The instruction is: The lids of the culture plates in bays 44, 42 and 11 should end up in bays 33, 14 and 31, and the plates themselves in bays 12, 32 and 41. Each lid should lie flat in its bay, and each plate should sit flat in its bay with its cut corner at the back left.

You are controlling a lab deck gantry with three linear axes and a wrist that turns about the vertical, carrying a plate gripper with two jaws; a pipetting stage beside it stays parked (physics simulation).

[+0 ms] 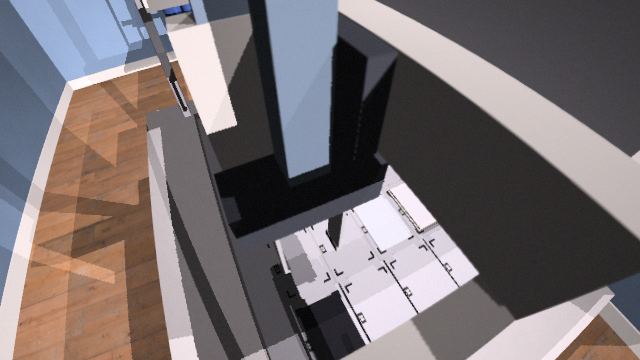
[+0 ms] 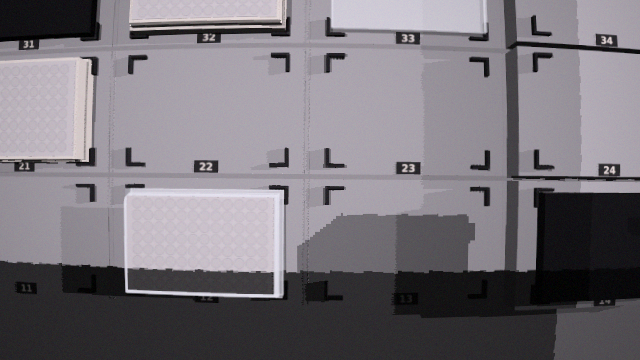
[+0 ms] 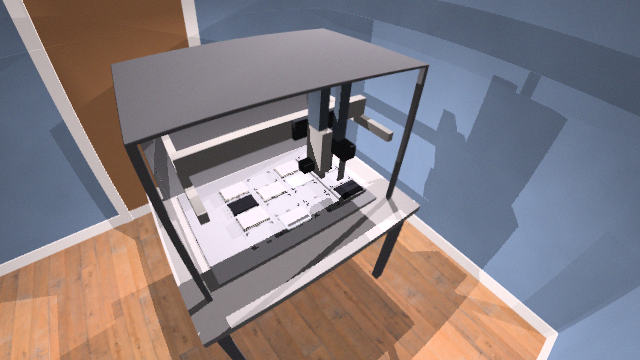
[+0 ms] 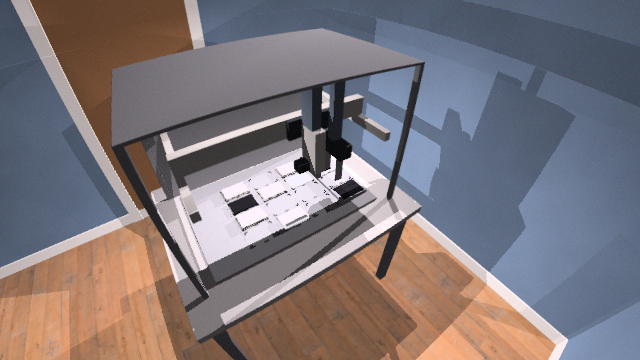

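Scene:
I can see a post, and on that post [image 3: 422, 74] and [image 4: 418, 72] are the same spot.

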